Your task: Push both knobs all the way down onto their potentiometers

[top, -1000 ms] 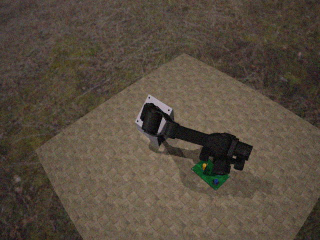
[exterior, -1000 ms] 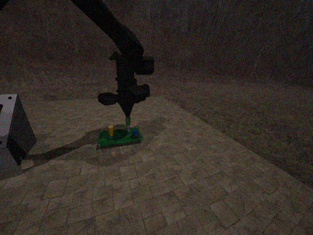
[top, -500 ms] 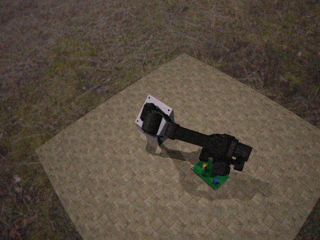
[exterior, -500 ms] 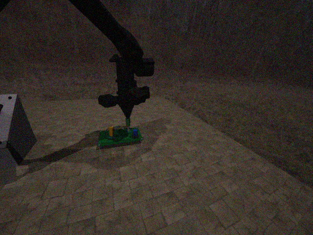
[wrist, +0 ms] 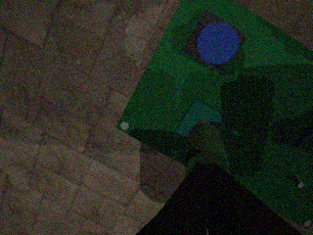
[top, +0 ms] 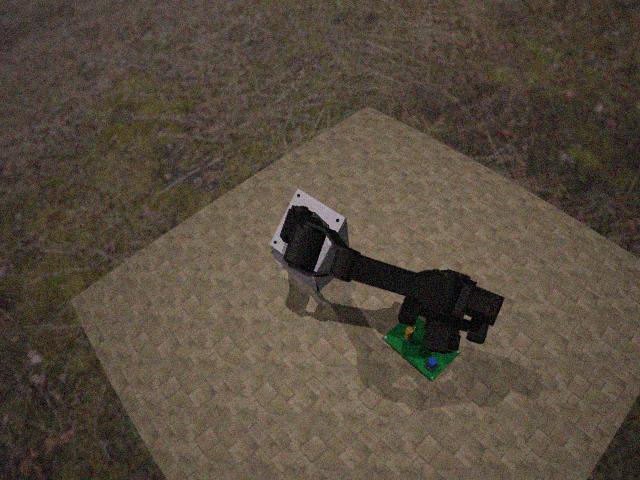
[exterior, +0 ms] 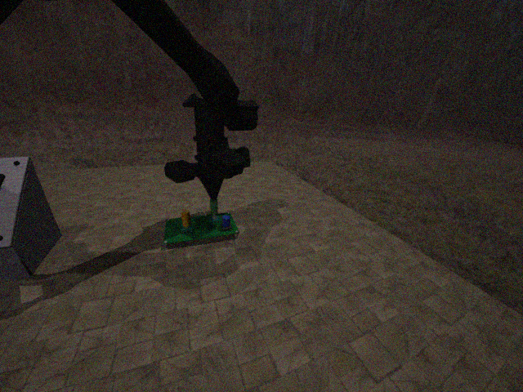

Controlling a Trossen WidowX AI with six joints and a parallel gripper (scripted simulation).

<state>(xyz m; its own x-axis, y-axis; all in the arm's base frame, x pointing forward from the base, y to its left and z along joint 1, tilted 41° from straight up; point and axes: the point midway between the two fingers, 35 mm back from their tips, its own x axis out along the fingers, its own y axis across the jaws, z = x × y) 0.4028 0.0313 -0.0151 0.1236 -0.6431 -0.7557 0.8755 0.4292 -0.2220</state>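
The orange knob lies 6 cm behind my gripper tip, 3 cm to the right of it and 2 cm below it.
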